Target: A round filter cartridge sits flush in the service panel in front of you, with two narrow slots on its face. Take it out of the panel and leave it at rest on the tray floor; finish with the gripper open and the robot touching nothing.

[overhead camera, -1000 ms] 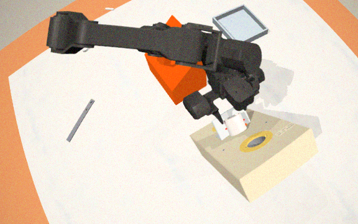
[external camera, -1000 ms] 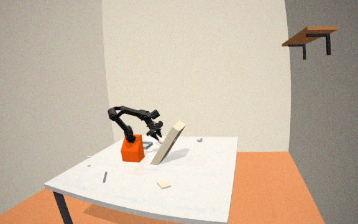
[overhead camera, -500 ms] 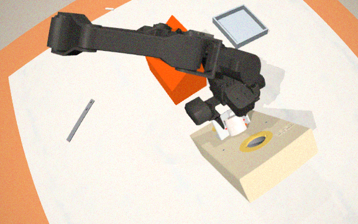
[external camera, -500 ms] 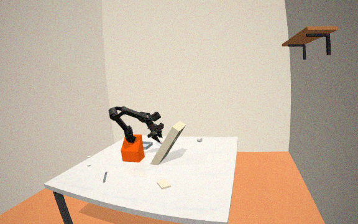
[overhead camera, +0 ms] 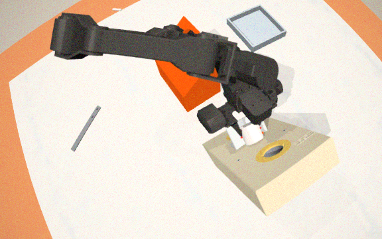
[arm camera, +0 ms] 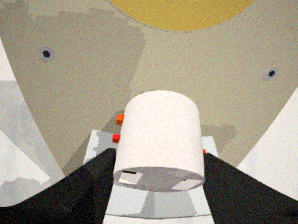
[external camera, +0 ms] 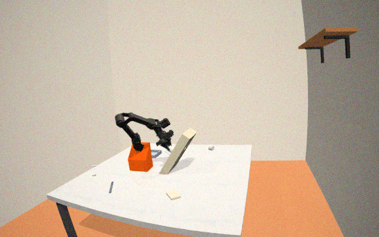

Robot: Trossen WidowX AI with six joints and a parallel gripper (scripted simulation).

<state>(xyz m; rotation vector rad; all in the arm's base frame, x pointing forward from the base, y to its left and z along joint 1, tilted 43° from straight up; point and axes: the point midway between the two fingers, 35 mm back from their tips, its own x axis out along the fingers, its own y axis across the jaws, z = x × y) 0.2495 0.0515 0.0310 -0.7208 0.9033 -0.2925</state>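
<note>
The service panel lies 5 cm ahead of my gripper tip and 2 cm below it. The rest, counted from my gripper tip: grey tray: 35 cm behind, 26 cm to the left, 16 cm below; then round filter cartridge: right at my gripper tip.
</note>
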